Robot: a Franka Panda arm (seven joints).
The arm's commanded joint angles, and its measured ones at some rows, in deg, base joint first. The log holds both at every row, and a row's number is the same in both.
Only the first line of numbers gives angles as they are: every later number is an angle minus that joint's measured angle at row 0.
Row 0, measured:
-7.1, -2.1, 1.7, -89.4, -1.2, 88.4, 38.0
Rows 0 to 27, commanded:
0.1, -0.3, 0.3, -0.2, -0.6, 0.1, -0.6
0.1, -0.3, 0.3, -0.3, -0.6, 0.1, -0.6
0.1, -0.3, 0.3, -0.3, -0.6, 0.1, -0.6
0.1, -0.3, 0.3, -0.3, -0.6, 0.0, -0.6
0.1, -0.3, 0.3, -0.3, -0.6, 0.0, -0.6
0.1, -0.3, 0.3, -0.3, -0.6, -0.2, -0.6
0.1, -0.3, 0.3, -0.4, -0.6, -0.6, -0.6
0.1, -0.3, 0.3, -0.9, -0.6, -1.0, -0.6
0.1, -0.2, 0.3, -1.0, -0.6, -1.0, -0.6
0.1, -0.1, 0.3, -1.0, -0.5, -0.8, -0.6
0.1, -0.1, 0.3, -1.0, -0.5, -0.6, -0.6
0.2, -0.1, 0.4, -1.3, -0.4, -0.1, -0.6
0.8, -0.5, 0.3, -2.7, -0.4, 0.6, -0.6
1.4, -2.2, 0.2, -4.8, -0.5, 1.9, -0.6
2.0, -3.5, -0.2, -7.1, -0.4, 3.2, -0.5
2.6, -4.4, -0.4, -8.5, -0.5, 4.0, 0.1
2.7, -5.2, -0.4, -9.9, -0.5, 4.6, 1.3
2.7, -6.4, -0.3, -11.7, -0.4, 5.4, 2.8
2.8, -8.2, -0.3, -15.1, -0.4, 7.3, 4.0
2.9, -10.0, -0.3, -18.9, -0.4, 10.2, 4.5
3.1, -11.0, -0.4, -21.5, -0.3, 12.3, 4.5
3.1, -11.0, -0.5, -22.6, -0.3, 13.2, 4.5
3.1, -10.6, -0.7, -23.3, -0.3, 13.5, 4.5
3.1, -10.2, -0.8, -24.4, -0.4, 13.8, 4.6
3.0, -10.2, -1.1, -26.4, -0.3, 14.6, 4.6
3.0, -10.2, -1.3, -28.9, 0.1, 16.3, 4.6
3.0, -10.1, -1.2, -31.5, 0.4, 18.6, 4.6
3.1, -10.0, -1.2, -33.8, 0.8, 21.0, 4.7
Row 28, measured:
2.3, -9.1, -0.8, -26.3, 0.0, 14.6, 3.6
